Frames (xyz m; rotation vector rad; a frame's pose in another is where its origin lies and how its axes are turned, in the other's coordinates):
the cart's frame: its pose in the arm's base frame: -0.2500 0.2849 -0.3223 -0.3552 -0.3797 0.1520
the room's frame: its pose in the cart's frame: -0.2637 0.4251 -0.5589 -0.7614 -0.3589 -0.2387
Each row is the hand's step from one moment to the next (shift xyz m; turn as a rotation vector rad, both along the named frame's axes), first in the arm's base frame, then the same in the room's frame.
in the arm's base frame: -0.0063 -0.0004 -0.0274 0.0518 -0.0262 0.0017
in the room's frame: -0.0232 0.0155 -0.0037 0.0306 0.0108 -0.0482
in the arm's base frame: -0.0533 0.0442 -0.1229 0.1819 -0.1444 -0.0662
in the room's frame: -0.1100 0.0814 0.0341 0.0455 0.0601 -0.2294
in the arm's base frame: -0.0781 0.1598 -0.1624 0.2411 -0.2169 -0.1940
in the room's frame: -0.1263 0.1571 0.1318 -0.0184 0.1394 -0.3508
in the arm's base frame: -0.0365 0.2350 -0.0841 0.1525 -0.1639 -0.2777
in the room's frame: -0.0260 0.1636 0.1903 -0.1239 0.1809 -0.2814
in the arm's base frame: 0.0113 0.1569 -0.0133 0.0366 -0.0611 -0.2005
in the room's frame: 0.0365 0.0975 0.1187 -0.1264 0.1241 -0.1179
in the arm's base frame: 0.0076 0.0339 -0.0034 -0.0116 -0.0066 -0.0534
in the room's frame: 0.0111 0.0240 0.0228 -0.0461 0.0275 -0.0123
